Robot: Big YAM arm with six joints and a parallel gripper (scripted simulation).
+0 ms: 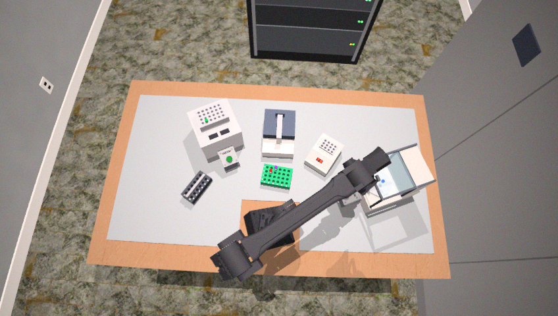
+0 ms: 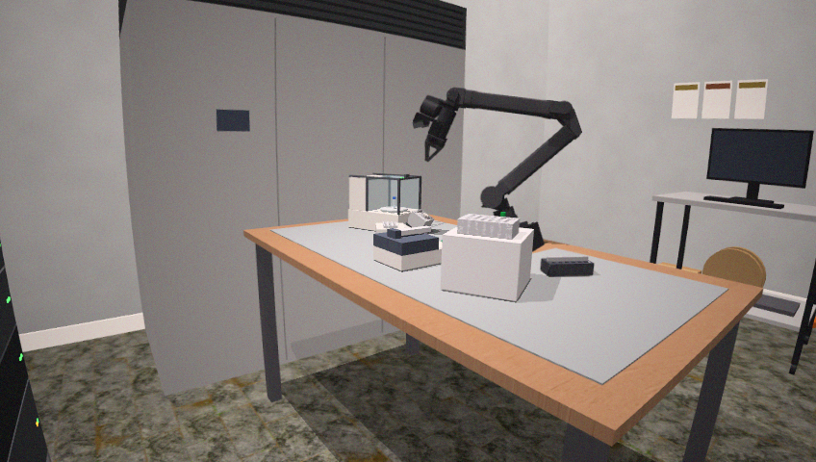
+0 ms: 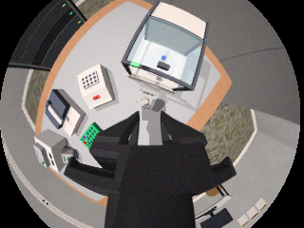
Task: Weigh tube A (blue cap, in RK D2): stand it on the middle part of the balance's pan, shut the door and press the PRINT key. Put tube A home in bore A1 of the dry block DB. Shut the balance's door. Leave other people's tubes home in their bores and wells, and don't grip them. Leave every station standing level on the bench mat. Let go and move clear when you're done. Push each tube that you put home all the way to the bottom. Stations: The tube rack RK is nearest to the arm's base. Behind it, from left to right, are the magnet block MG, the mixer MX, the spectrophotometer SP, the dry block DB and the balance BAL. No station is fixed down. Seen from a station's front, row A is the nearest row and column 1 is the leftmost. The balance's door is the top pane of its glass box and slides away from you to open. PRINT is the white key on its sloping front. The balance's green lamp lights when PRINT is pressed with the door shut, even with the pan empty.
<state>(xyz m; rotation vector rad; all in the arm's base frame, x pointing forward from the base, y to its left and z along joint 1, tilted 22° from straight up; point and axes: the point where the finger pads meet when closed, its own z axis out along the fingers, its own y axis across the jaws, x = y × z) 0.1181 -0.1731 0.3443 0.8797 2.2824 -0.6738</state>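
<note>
My gripper is now 50 mm short of the balance door, 110 mm to the left of it and 70 mm above it. From my hand the other things lie so: green rack RK: 70 mm ahead, 290 mm to the left, 270 mm below; then white print key: 220 mm below; then dry block DB: 190 mm ahead, 90 mm to the left, 250 mm below.
</note>
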